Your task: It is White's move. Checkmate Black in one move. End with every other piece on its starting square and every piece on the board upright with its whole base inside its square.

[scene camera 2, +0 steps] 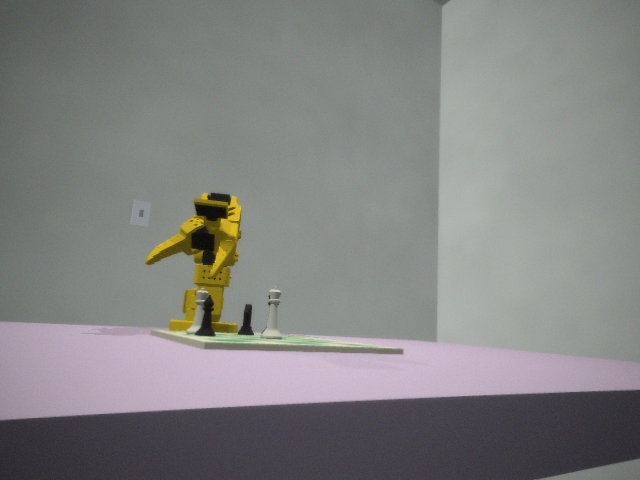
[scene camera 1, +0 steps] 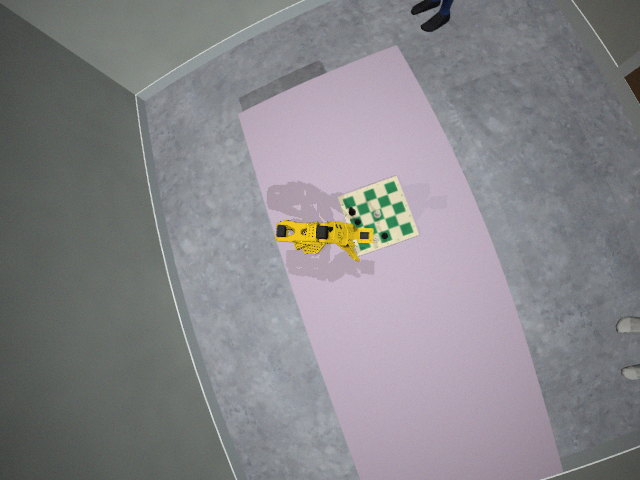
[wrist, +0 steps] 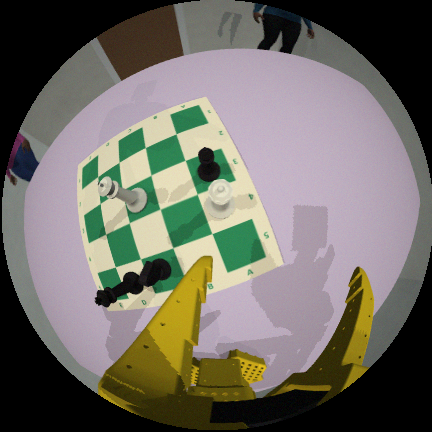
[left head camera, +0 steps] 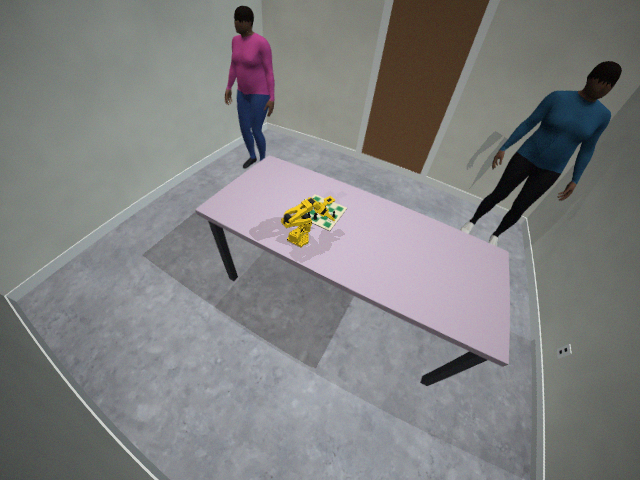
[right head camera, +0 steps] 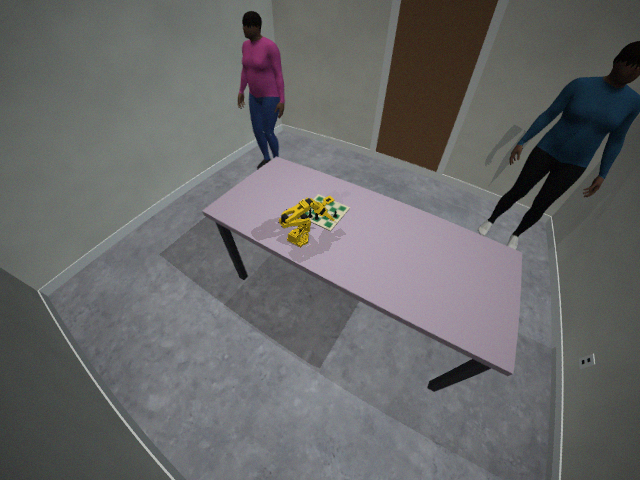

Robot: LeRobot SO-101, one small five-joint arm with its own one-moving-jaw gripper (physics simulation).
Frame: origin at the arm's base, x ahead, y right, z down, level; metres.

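Seen in the pictures: end effector, tool point: (scene camera 2: 209,275) (wrist: 211,265) (left head camera: 325,212) (right head camera: 326,212); arm's base, origin of the base link: (wrist: 218,363) (left head camera: 300,236) (right head camera: 300,236).
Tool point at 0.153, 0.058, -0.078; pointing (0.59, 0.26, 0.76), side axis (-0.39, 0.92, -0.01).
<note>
Pixels of each thing's middle, then the offset from my tool point to it, as dx, dy, dz. Level surfaces: height alone.
- white queen, body centre: (wrist: 220,197) (scene camera 2: 200,310) (scene camera 1: 375,238) +0.035, +0.018, +0.045
- black bishop, body centre: (wrist: 206,160) (scene camera 2: 207,315) (scene camera 1: 385,235) +0.069, +0.020, +0.050
- white king, body centre: (wrist: 119,192) (scene camera 2: 273,311) (scene camera 1: 377,212) +0.072, -0.058, +0.040
- black knight, body centre: (wrist: 152,272) (scene camera 2: 247,319) (scene camera 1: 357,221) +0.000, -0.056, +0.052
- black king, body centre: (wrist: 116,290) (scene camera 1: 351,210) -0.006, -0.096, +0.040
- pink table, its level: dz +0.078
A white queen (wrist: 220,200) (scene camera 1: 375,239) stands upright on A4, beside a black bishop (wrist: 208,167) (scene camera 1: 384,236) (scene camera 2: 206,317) on A3. The white king (wrist: 136,200) (scene camera 1: 377,213) (scene camera 2: 272,315) stands on C3. A black knight (wrist: 161,269) (scene camera 1: 357,221) stands on C5, with the black king (wrist: 131,282) (scene camera 1: 352,211) on D5; the knight partly hides its base in the wrist view. My gripper (wrist: 283,263) (scene camera 2: 179,268) is open and empty, its jaws in a wide V above the row 5 side of the board. In the wrist view one tip shows against B5, the other past the A side.
The green and cream board (wrist: 274,260) (scene camera 2: 305,349) lies on the pink table (scene camera 1: 413,335) (left head camera: 413,268). The arm's base (left head camera: 298,237) (right head camera: 298,237) stands beside the row 5 edge. Two people stand beyond the table.
</note>
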